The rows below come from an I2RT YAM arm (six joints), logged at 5 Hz.
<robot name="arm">
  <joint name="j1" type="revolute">
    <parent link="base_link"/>
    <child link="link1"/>
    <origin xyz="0 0 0.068" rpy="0 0 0"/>
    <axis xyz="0 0 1"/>
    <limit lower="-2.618" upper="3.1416"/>
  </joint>
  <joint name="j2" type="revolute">
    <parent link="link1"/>
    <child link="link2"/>
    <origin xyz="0.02 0.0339 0.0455" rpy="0 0 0"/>
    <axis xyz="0 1 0"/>
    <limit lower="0" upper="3.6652"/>
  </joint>
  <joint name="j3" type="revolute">
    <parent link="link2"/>
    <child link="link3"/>
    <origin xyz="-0.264 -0.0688 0" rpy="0 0 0"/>
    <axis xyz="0 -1 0"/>
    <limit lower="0" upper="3.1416"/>
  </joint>
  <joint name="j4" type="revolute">
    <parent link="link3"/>
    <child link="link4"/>
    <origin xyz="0.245 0.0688 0.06" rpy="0 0 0"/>
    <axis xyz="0 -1 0"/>
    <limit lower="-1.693" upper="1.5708"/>
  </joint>
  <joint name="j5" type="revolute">
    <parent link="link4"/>
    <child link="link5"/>
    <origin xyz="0.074 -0.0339 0.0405" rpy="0 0 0"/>
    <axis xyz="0 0 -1"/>
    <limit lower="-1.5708" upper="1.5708"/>
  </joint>
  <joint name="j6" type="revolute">
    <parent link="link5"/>
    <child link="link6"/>
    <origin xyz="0.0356 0 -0.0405" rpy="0 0 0"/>
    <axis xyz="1 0 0"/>
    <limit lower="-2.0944" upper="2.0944"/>
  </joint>
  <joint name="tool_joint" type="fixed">
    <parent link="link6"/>
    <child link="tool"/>
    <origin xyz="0 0 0" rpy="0 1.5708 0"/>
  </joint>
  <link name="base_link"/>
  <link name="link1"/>
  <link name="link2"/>
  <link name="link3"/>
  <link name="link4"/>
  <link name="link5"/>
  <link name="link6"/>
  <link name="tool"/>
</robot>
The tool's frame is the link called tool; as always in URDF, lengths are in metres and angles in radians.
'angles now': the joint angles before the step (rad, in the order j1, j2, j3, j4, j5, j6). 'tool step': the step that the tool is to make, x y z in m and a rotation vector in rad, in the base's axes. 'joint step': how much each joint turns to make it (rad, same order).
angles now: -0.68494 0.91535 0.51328 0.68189 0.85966 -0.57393
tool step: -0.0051 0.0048 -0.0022 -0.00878 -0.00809 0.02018
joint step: 0.00014 -0.03783 -0.02496 -0.00558 -0.01971 0.00604
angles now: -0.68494 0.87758 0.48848 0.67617 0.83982 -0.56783
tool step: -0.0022 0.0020 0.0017 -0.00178 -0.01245 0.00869
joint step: 0.00001 -0.01869 0.00026 -0.01781 -0.00648 0.01297
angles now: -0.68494 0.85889 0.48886 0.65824 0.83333 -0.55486
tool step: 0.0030 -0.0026 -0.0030 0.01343 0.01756 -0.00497
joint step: -0.00004 0.02084 0.00222 -0.00123 0.00455 -0.00304
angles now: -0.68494 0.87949 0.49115 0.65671 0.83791 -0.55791
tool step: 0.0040 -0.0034 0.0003 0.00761 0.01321 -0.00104
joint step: -0.00053 0.02625 0.01465 -0.00065 -0.00015 -0.00376
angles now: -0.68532 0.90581 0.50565 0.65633 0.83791 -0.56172
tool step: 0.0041 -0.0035 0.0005 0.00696 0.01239 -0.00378
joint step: -0.00023 0.02711 0.01570 0.00105 0.00283 -0.00488
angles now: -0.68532 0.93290 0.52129 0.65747 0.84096 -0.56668
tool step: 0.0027 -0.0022 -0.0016 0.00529 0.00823 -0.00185
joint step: 0.00022 0.01880 0.00368 0.00716 0.00175 -0.00237
